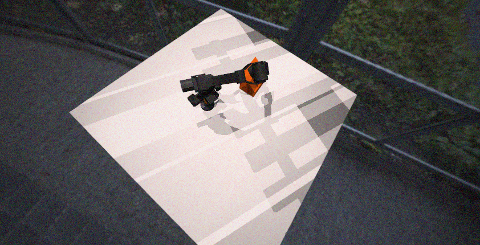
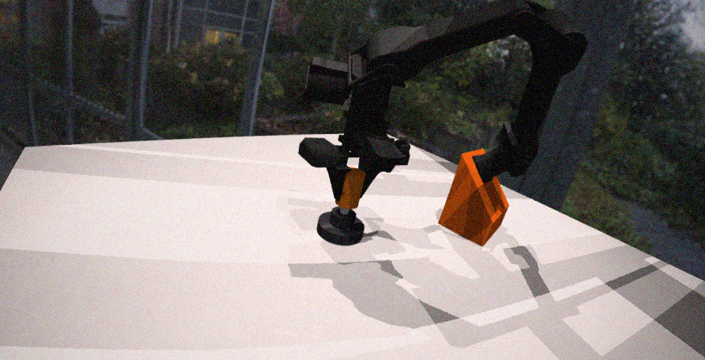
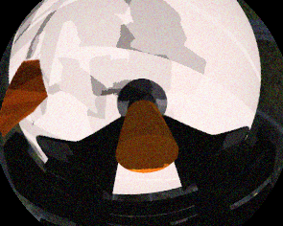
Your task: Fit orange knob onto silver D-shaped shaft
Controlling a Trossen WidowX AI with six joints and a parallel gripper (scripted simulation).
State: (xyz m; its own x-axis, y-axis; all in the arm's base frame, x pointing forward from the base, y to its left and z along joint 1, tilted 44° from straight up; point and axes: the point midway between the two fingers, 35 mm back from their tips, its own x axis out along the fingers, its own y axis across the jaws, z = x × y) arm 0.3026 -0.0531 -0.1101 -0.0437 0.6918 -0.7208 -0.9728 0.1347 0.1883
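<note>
Right now my gripper tip is 30 mm below the orange knob. Also, from my gripper tip: pedestal: 40 mm below.
</note>
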